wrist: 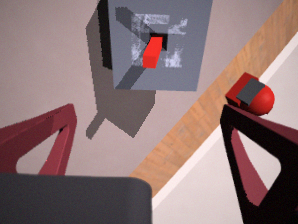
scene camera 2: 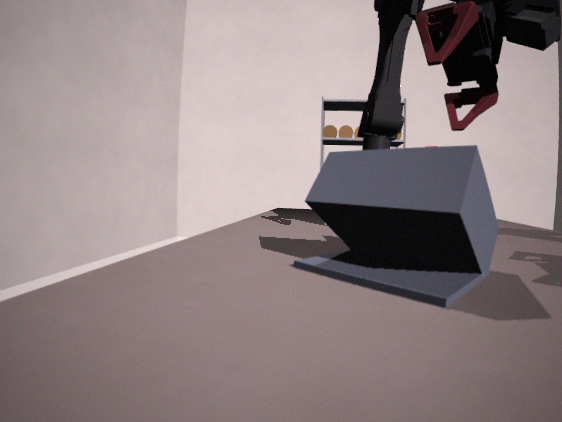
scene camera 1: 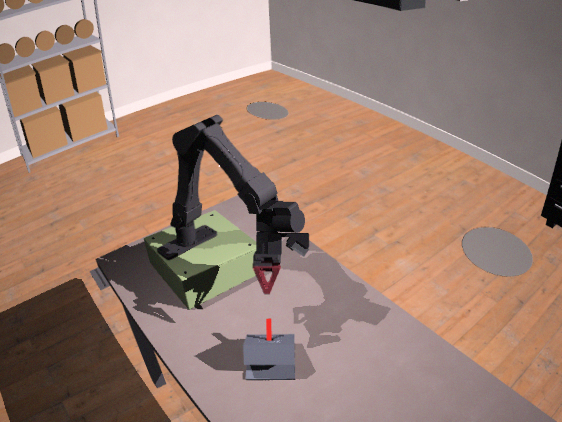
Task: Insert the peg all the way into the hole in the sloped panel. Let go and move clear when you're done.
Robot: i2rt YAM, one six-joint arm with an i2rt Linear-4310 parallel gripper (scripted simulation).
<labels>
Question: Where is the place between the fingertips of the gripper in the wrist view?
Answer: At 148, 112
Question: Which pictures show the gripper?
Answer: The wrist view, scene camera 2 and scene camera 1: all of them.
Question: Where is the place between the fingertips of the gripper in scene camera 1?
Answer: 267, 290
</labels>
